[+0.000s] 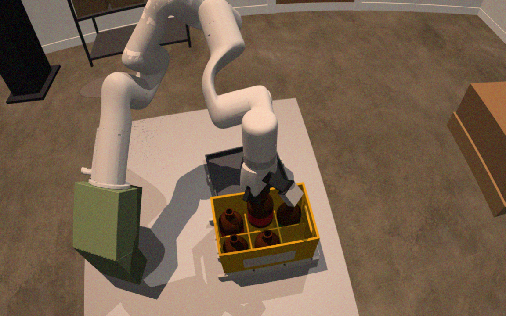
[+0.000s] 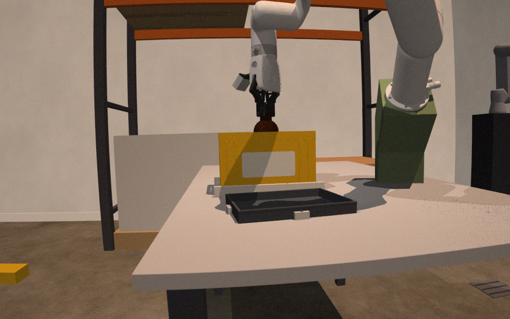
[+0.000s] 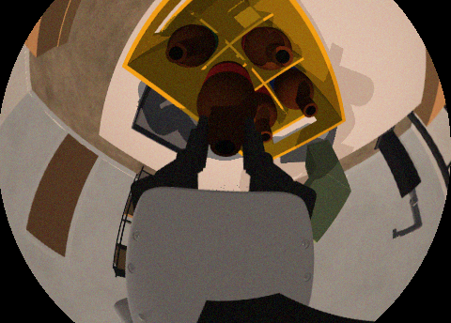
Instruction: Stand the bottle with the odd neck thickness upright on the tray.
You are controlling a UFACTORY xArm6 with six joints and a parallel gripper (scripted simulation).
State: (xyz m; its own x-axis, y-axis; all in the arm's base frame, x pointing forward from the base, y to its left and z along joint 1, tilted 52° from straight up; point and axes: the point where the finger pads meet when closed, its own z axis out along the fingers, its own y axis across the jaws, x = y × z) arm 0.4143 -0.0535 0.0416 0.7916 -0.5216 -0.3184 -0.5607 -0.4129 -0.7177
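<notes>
My gripper is now 70 mm above the glass bottle. Also, from my hand: yellow crate: 10 mm ahead, 40 mm to the right, 160 mm below; then dark tray: 50 mm behind, 230 mm to the left, 230 mm below.
</notes>
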